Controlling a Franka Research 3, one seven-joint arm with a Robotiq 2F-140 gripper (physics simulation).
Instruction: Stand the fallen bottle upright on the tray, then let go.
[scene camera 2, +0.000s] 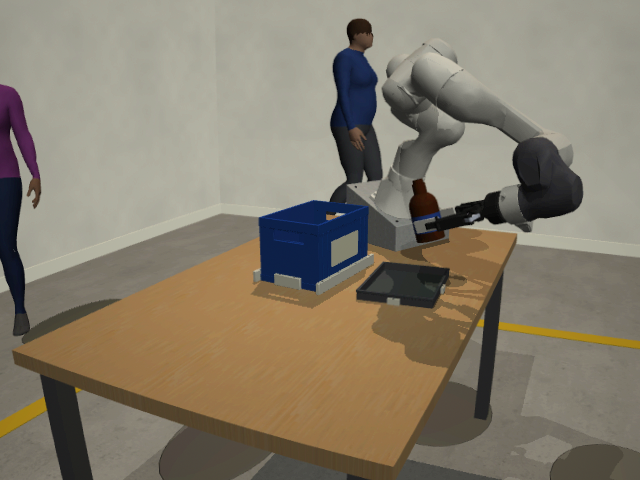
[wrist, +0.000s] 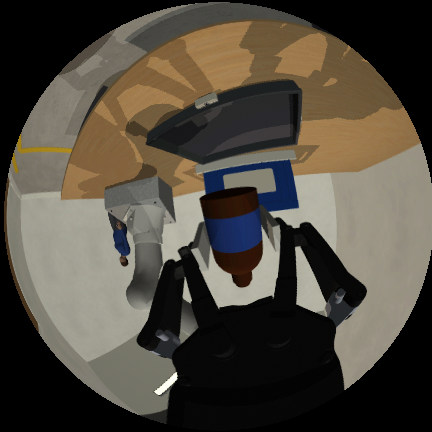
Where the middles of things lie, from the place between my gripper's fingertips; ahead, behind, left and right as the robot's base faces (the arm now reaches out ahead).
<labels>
My hand is 3 cm below the brown bottle (scene camera 2: 423, 205).
</labels>
